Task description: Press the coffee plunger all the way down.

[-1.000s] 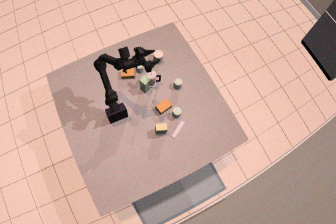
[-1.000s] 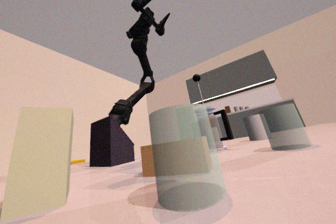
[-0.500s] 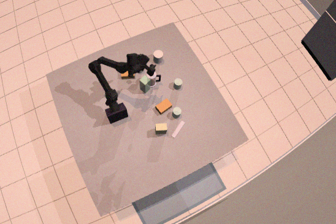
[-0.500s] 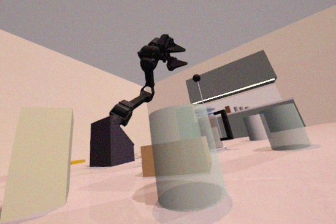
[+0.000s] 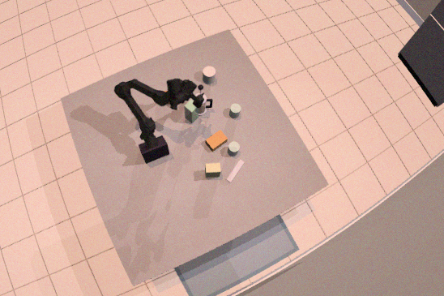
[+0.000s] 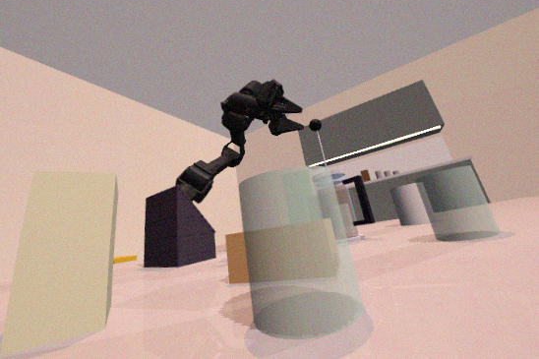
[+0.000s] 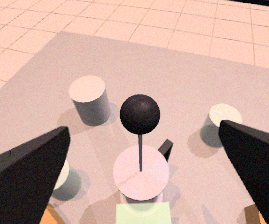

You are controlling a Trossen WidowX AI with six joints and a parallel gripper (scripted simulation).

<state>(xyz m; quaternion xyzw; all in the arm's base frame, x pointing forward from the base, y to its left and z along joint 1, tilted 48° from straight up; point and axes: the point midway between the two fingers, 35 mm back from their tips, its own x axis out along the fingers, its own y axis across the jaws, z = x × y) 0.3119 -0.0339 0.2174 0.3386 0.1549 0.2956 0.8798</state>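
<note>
My gripper tip is 21 cm above the green block, 4 cm past it and 2 cm to the left of it. Round my gripper tip: flat pale strip (43 cm to the right, 29 cm below, 6 cm ahead).
</note>
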